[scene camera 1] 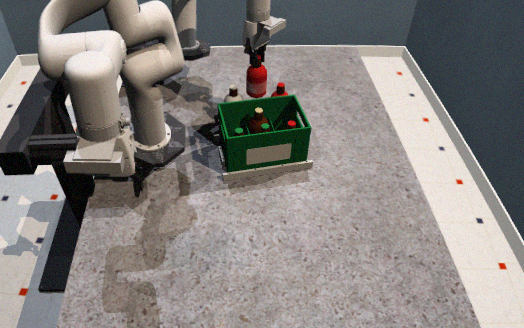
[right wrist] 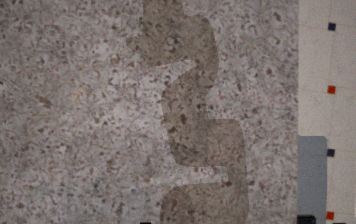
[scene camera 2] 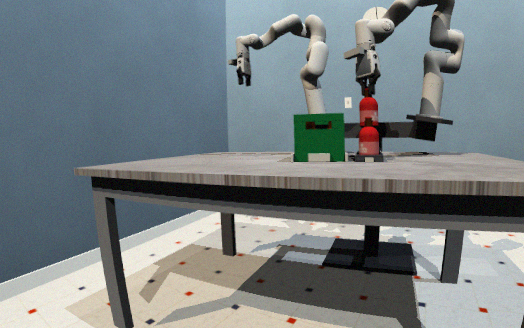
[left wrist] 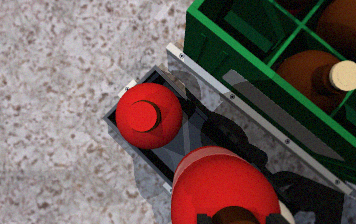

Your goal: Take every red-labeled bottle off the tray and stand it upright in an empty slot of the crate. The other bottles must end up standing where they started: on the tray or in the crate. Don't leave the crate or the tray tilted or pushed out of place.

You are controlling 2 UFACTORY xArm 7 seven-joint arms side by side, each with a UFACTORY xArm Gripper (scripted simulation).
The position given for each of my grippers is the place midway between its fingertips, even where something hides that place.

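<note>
I see my left gripper (scene camera 2: 368, 95), and scene camera 1 gives me a sight of it too, with the gripper (scene camera 1: 256, 63) in its picture. There is a green crate (scene camera 2: 306, 141), and the left wrist view also shows me the crate (left wrist: 266, 36), though in the right wrist view the crate is out of frame. A dark tray (left wrist: 197, 130) is here as well, and it is out of frame in the right wrist view. I also see a red-labeled bottle (left wrist: 149, 115).
</note>
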